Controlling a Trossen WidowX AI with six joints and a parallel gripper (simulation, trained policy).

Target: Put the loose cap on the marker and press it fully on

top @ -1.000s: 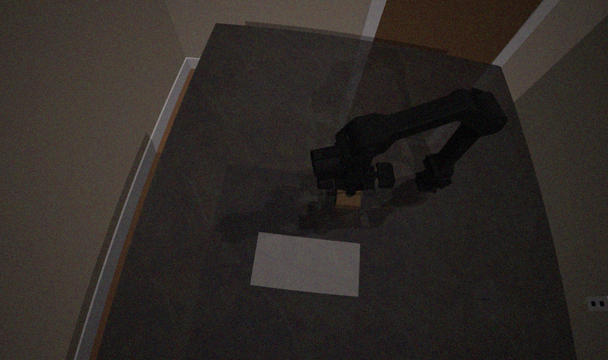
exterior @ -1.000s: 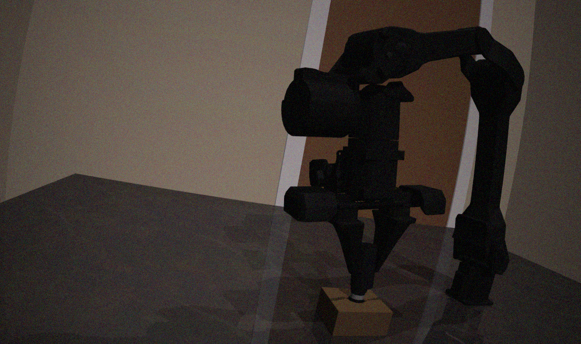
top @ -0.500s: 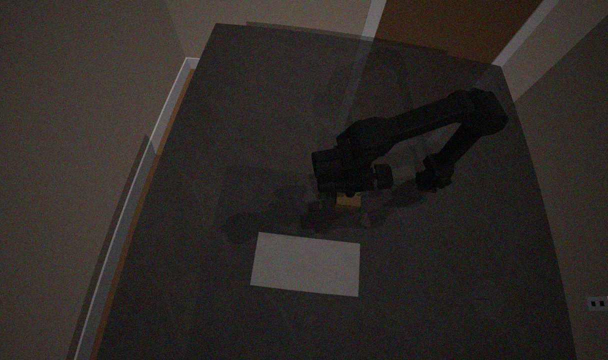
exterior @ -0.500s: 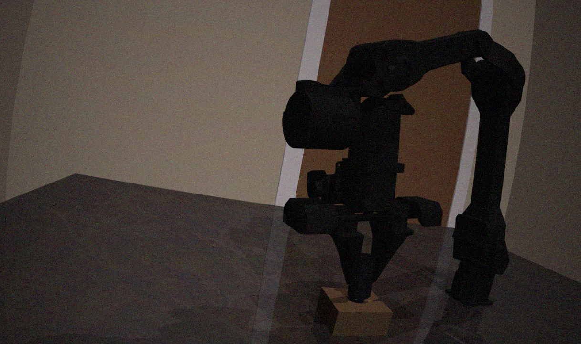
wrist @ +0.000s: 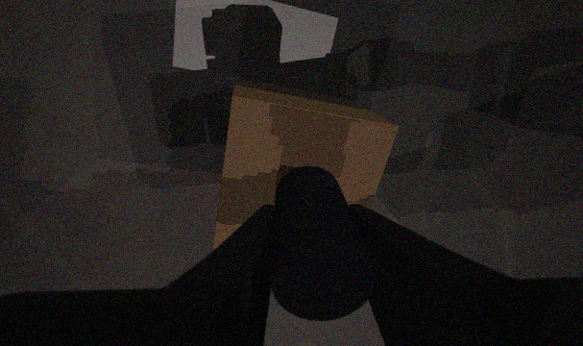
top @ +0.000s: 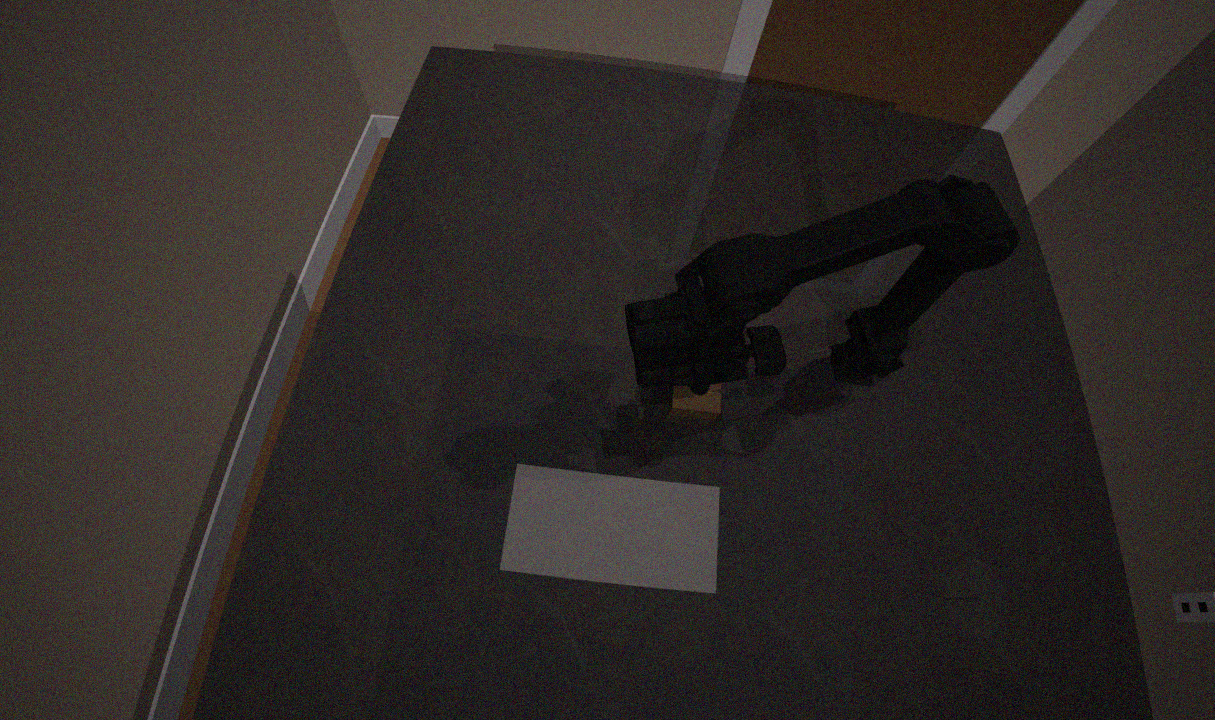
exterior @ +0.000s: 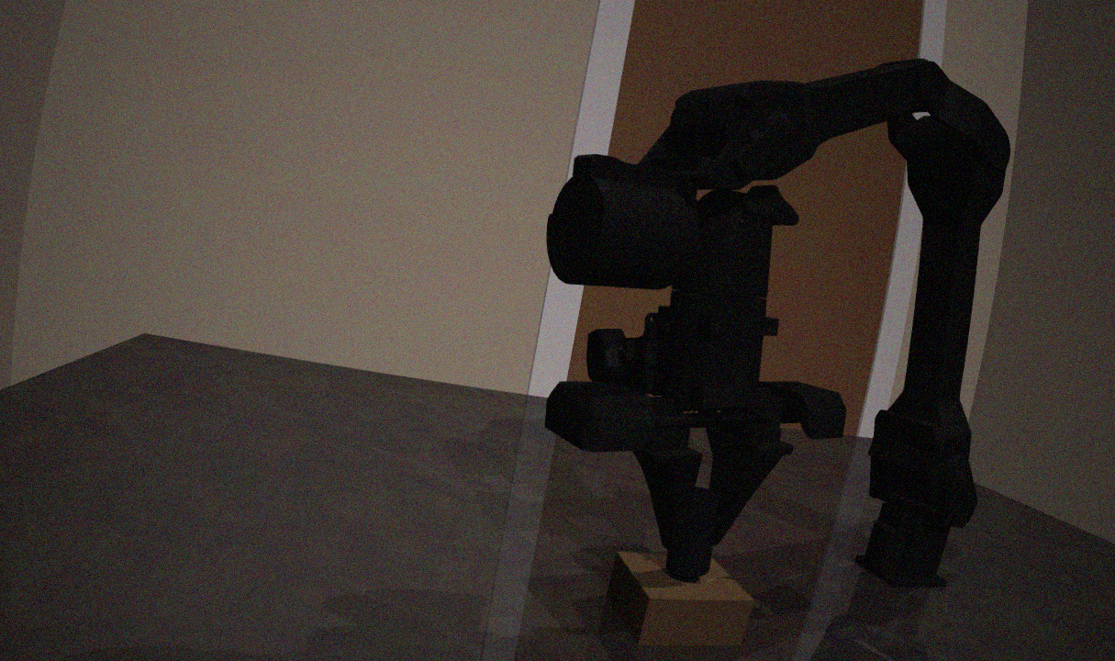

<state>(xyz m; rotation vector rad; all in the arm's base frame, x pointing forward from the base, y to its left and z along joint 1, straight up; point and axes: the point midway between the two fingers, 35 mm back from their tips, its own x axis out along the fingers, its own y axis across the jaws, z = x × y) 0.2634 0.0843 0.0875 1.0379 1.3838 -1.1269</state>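
Right now my gripper tip is 1 cm below the dark cap. Round my gripper tip: tan holder block 4 cm below.
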